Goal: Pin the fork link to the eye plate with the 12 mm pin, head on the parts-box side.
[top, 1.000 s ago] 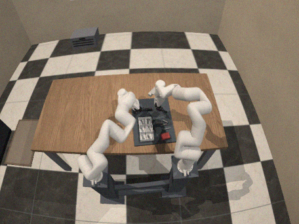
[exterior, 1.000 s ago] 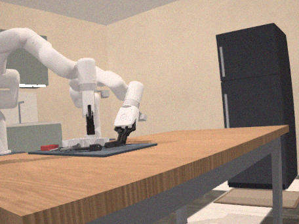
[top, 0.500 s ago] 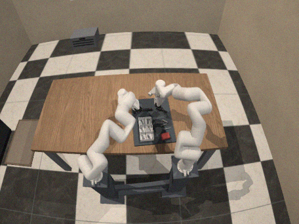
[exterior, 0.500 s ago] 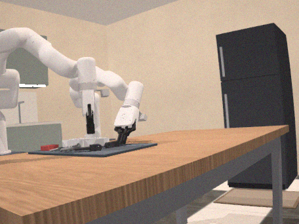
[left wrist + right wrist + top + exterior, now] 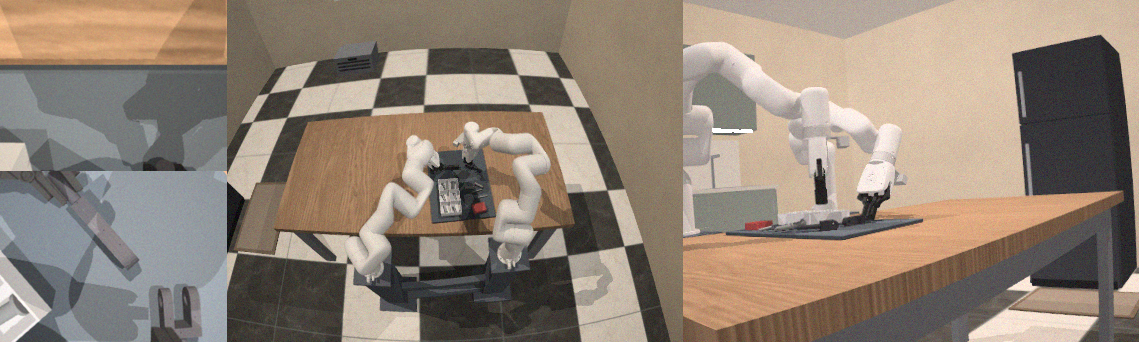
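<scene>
Now: the fork link 2 cm ahead of my right hand, 2 cm to the right of it and 7 cm below it. Round my right hand: eye plate: 3 cm ahead, 10 cm to the left, 7 cm below; dark mat: 7 cm behind, 7 cm to the left, 9 cm below; white parts box: 17 cm behind, 13 cm to the left, 8 cm below.
Right now my left hand is 6 cm to the left of the eye plate and 2 cm above it. The rest, counted from my left hand: dark mat 10 cm to the right, 10 cm behind, 3 cm below; fork link 18 cm to the right, 2 cm below, 1 cm behind; white parts box 20 cm behind, 3 cm to the right, 2 cm below.
</scene>
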